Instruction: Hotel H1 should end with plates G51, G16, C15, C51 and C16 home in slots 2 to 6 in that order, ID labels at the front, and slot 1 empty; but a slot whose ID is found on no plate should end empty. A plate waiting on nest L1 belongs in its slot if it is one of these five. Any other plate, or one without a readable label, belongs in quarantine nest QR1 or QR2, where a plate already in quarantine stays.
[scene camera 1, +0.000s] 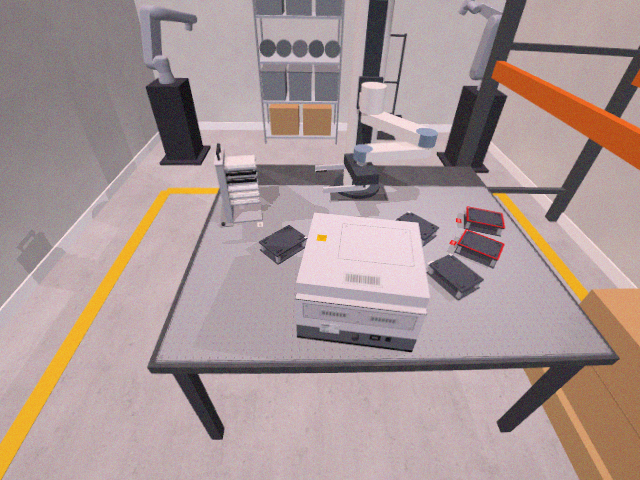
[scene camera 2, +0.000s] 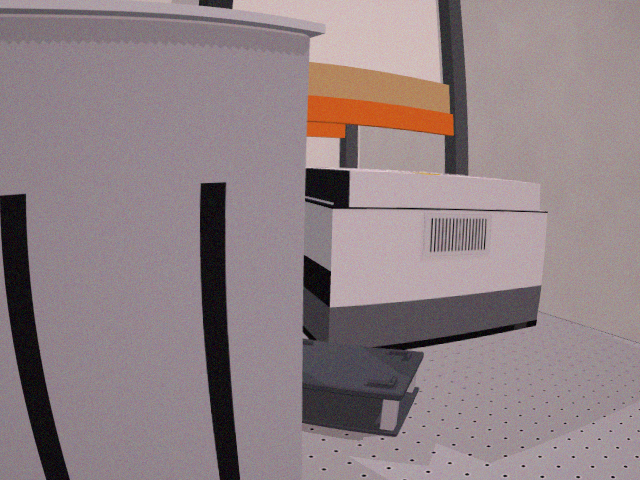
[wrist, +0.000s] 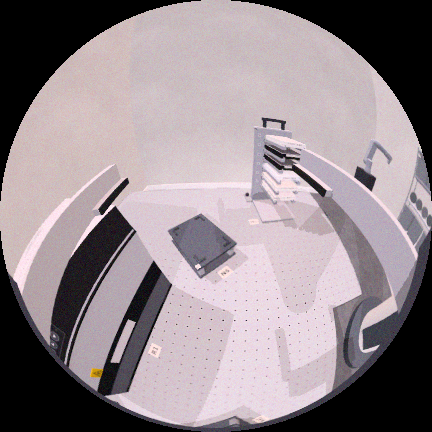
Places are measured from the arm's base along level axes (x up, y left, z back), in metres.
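Pixels of known places: gripper, between the fingertips: (scene camera 1: 318, 178) (wrist: 208, 157).
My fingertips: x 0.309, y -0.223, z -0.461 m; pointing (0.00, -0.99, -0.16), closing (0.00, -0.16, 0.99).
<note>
For each thing: its middle in the pictures, then the offset to it from my fingertips. "spot": a spot on its surface instead.
- Hotel H1, middle of its body: (scene camera 2: 116, 345) (wrist: 273, 165) (scene camera 1: 235, 184) dx -0.126, dy -0.363, dz +0.171 m
- white plate, middle of its body: (wrist: 283, 140) (scene camera 1: 239, 161) dx -0.026, dy -0.334, dz +0.186 m
- large white instrument, middle of its body: (scene camera 2: 402, 243) (wrist: 67, 289) (scene camera 1: 360, 275) dx -0.175, dy +0.135, dz -0.338 m
- Dark nest N6, middle of its body: (scene camera 2: 336, 381) (wrist: 199, 241) (scene camera 1: 283, 243) dx -0.268, dy -0.143, dz -0.066 m
- tall grey slotted panel, a spot on its surface: (scene camera 2: 129, 206) spot: dx -0.059, dy -0.426, dz +0.165 m
Hotel H1 (scene camera 1: 225, 198) (wrist: 258, 162) stands at the table's back left, with a stack of pale plates (scene camera 1: 244, 198) and two black plates (wrist: 272, 162) above them; a white plate (wrist: 282, 141) is on top. Their ID labels cannot be read at this angle. My gripper (scene camera 1: 320, 178) (wrist: 208, 157) is open and empty, to the right of the hotel and apart from it, its two fingers pointing left in scene camera 1. Two red-rimmed nests (scene camera 1: 484, 219) (scene camera 1: 480, 245) at the right show no plate; their tags are too small to read. Which nest is L1 cannot be told.
A large white instrument (scene camera 1: 361, 258) (scene camera 2: 439, 258) stands mid-table. Dark nest N6 (scene camera 1: 283, 241) (wrist: 201, 241) is left of it; two more dark nests (scene camera 1: 419, 227) (scene camera 1: 455, 274) are right. A tall grey slotted panel (scene camera 2: 129, 206) blocks scene camera 2's left part.
</note>
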